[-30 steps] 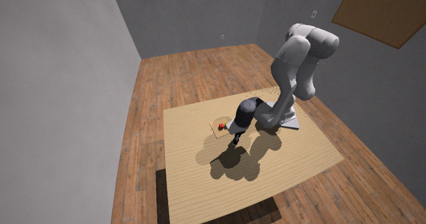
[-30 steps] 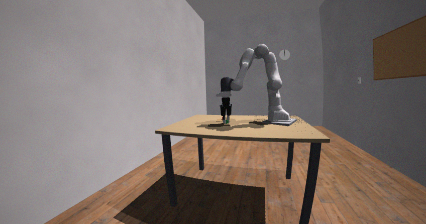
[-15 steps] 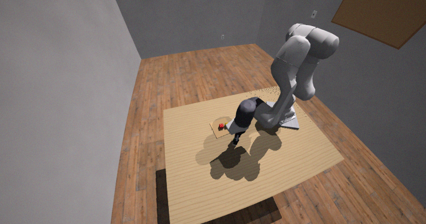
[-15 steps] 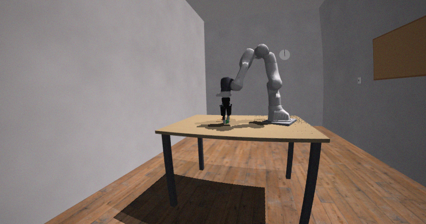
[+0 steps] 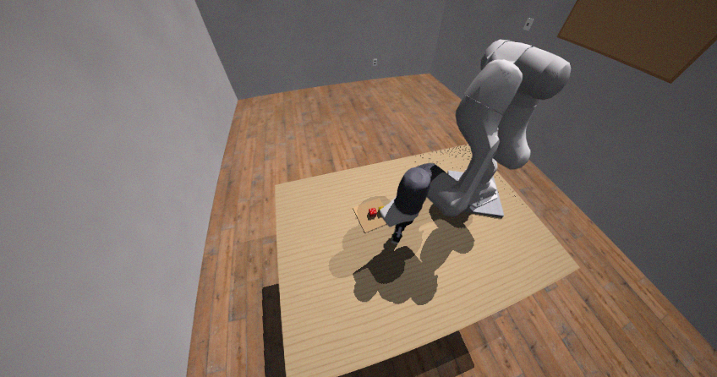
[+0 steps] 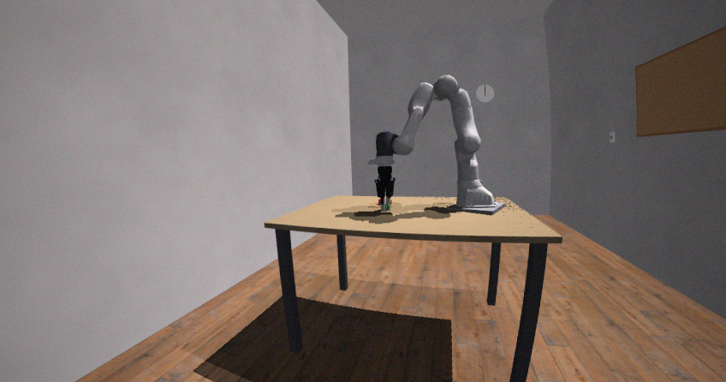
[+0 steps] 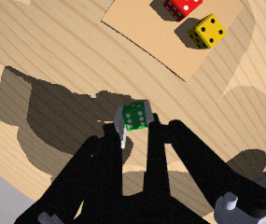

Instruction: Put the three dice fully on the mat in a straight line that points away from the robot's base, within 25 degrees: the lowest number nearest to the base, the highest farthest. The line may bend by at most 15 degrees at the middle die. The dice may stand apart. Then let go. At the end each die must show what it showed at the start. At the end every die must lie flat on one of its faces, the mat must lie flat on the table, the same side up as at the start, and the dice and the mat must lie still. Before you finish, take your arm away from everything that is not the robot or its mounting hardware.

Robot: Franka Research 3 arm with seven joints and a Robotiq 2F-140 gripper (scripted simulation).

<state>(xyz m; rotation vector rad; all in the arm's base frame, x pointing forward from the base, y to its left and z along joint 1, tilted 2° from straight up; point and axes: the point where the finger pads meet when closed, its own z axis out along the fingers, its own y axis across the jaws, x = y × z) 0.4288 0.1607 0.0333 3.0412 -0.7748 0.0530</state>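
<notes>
The green die lies 2 cm below my hand. The rest, counted from my hand: yellow die 14 cm to the right, 3 cm ahead, 2 cm below; then red die 14 cm to the right, 7 cm ahead, 2 cm below; then tan mat 13 cm to the right, 7 cm ahead, 3 cm below.
</notes>
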